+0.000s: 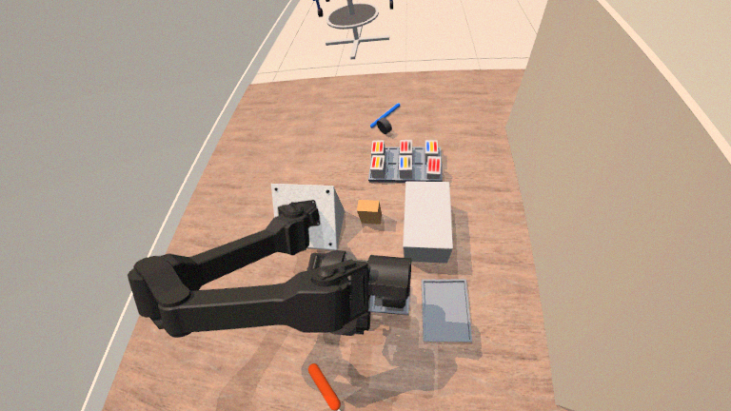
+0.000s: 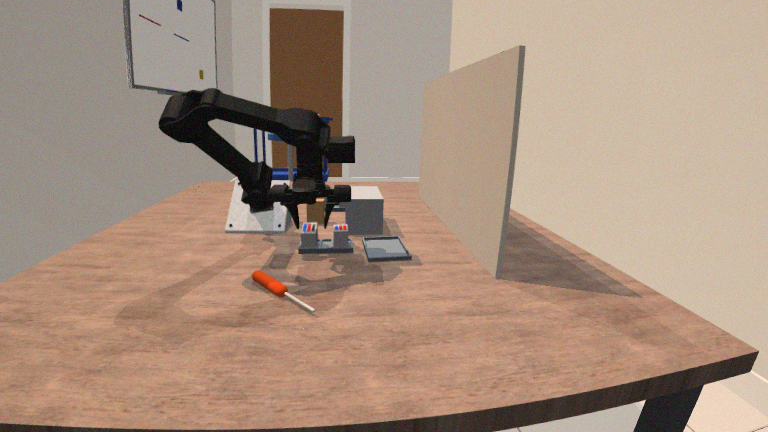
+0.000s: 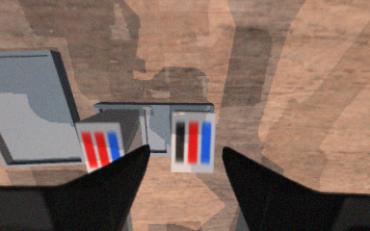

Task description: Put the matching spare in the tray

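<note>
Now: the grey rack 4 cm below my gripper tip and 3 cm ahead of it. From my gripper tip the other things lie so: brown block: 20 cm to the left, 2 cm below, 1 cm ahead; then grey tray: 17 cm ahead, 5 cm below, 3 cm to the right; then mounted unit: 17 cm to the left, 15 cm ahead.
</note>
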